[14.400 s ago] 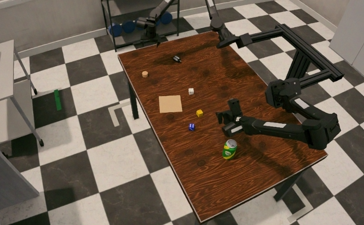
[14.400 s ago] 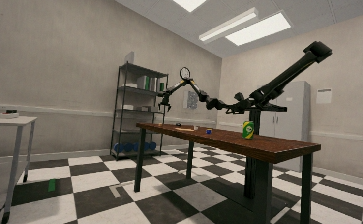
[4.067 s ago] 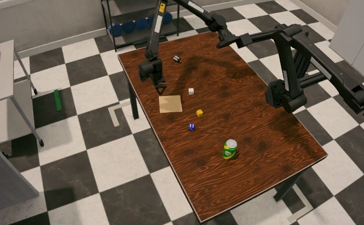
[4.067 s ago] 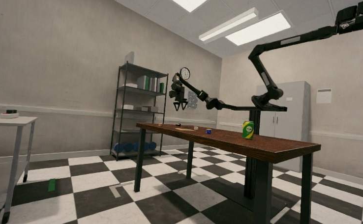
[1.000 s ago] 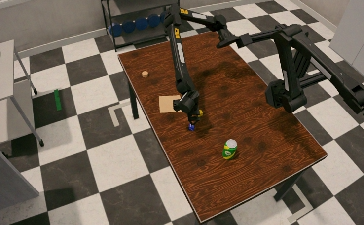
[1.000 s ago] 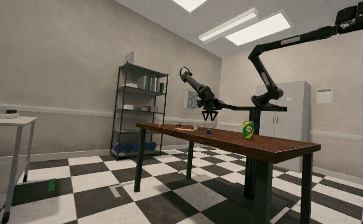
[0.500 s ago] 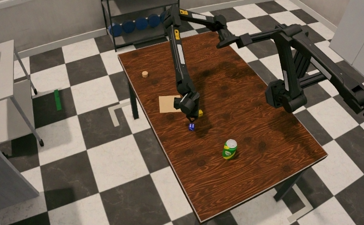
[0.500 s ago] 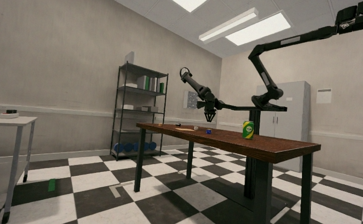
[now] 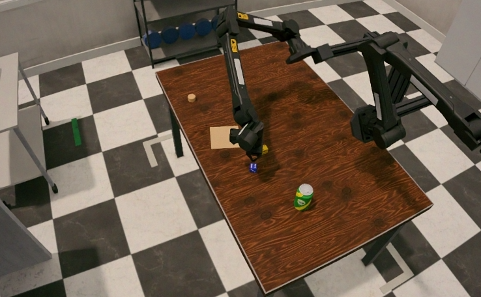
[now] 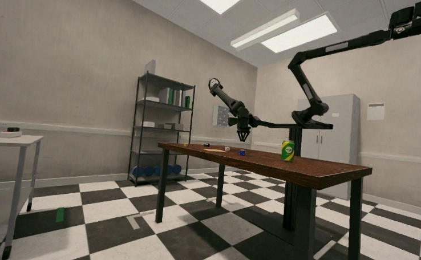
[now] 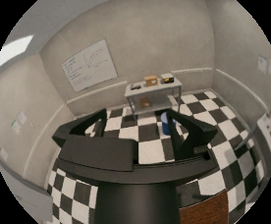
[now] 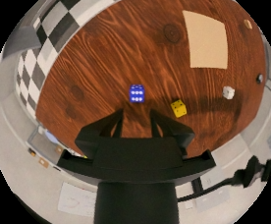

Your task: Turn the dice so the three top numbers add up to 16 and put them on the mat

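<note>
Right now the blue die is 80 mm below my right hand. From my right hand the other things lie so: yellow die (100 mm behind, 80 mm below, 70 mm to the right); tan mat (230 mm to the right, 100 mm below, 30 mm ahead); white die (260 mm to the right, 140 mm behind, 80 mm below).
</note>
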